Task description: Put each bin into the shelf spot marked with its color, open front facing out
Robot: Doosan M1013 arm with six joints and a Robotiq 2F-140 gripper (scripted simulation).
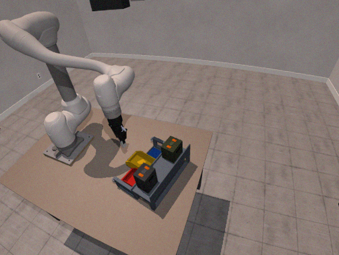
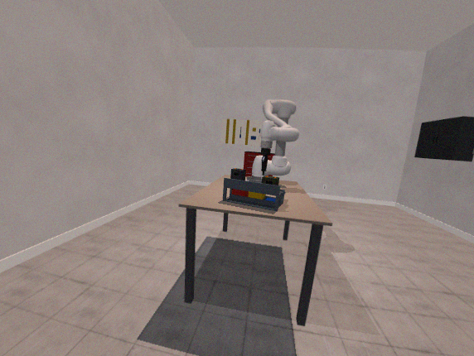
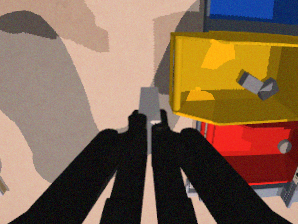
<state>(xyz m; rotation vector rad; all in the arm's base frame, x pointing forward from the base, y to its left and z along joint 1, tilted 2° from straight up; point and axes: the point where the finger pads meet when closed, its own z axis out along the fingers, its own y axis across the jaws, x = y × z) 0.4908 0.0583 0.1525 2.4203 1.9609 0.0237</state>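
Now: hand 11 cm short of the yellow bin, 11 cm above it and 2 cm to the left of it. Round my hand: red bin 14 cm to the right, 14 cm ahead, 12 cm below; then grey shelf 27 cm ahead, 6 cm below, 5 cm to the right.
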